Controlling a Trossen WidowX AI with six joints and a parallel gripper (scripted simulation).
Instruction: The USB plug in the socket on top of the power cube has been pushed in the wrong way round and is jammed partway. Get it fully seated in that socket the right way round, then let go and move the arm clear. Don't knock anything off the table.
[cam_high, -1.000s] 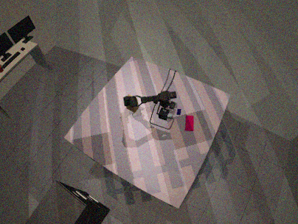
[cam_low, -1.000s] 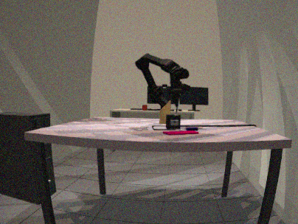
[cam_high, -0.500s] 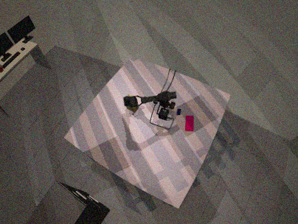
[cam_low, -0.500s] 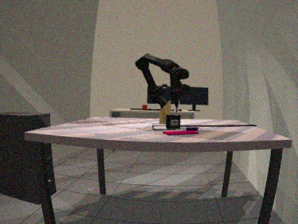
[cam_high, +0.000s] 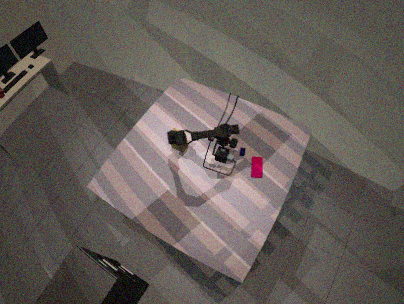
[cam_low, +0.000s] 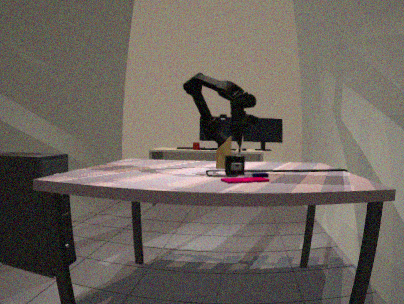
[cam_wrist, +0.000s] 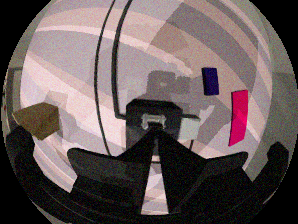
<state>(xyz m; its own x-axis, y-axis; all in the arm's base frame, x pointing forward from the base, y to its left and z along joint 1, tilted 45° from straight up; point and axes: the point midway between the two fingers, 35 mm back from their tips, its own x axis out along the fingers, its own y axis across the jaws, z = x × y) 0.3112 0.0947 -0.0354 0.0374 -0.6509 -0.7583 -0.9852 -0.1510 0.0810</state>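
My gripper tip is 2 cm above the USB plug. The rest, counted from my gripper tip: USB socket (5 cm below); then magenta flat block (25 cm ahead, 12 cm below, 4 cm to the left); then small dark blue block (11 cm below, 11 cm ahead, 9 cm to the left).
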